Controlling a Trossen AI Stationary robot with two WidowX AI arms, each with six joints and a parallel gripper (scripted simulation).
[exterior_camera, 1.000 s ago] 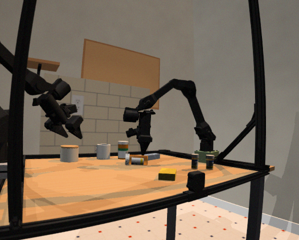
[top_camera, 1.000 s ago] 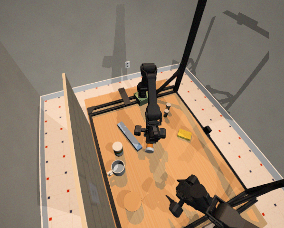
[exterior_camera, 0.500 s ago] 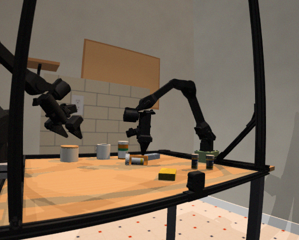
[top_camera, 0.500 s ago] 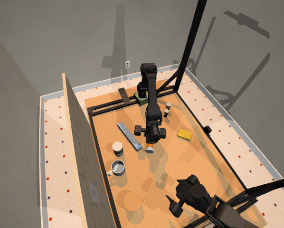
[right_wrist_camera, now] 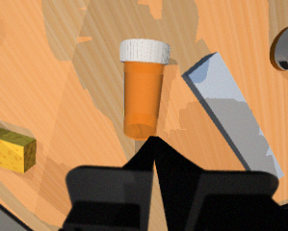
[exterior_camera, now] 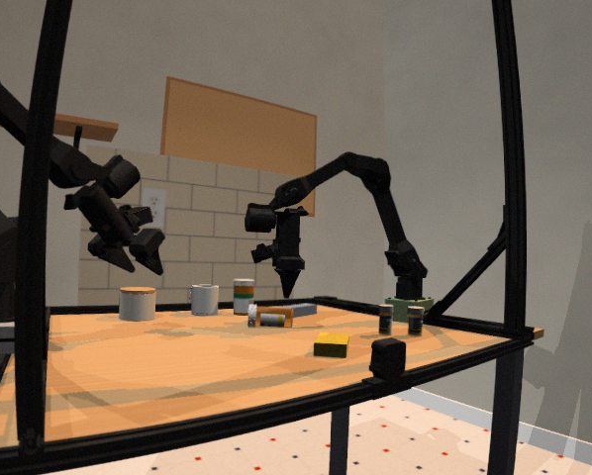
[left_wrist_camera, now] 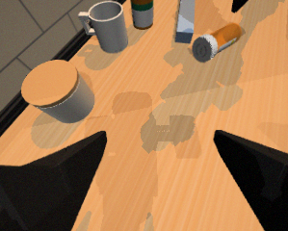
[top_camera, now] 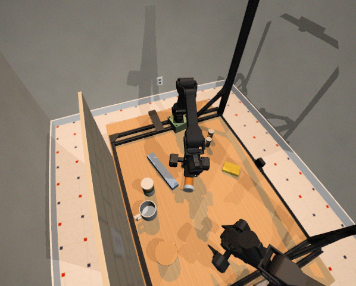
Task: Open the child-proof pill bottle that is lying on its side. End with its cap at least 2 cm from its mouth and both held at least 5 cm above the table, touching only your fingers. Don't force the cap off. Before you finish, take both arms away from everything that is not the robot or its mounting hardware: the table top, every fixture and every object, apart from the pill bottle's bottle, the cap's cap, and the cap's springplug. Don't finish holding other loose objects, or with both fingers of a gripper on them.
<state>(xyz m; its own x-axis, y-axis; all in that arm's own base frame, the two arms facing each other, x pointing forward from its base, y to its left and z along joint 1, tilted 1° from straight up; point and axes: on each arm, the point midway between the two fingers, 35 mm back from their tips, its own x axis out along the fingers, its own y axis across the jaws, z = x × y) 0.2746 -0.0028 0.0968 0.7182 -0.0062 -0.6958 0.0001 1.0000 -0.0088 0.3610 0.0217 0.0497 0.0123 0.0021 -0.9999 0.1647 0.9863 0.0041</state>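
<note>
Now: right hand 4 cm to the right of the orange pill bottle and 9 cm above it. Round my right hand: mug 25 cm ahead, 11 cm to the left, 7 cm below; then bar 11 cm ahead, 7 cm to the right, 9 cm below; then white ribbed cap 3 cm ahead, 8 cm to the left, 8 cm below.
</note>
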